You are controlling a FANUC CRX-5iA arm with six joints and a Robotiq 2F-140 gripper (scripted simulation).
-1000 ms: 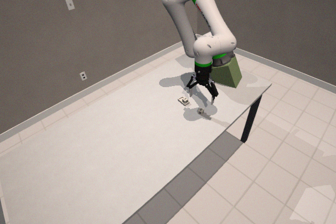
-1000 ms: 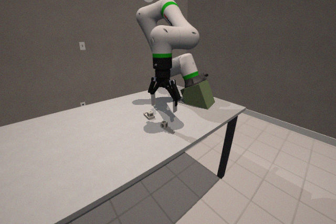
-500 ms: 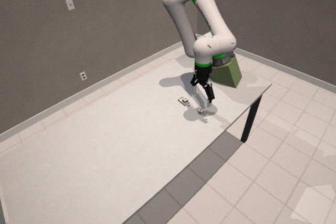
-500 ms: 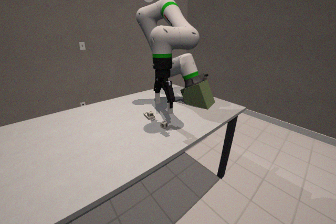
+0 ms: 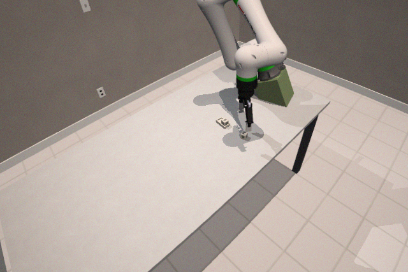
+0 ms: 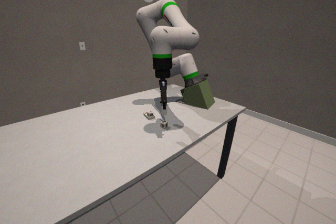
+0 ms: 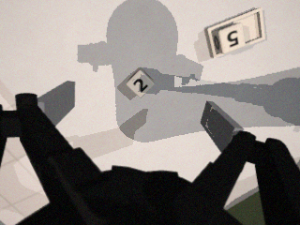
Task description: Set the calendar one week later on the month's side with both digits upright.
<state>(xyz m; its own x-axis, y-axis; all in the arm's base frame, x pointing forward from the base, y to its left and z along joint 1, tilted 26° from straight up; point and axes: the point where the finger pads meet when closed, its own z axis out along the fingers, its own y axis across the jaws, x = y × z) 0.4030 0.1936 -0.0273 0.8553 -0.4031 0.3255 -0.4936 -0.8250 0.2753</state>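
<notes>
The white calendar cube lies 110 mm below my hand.
</notes>
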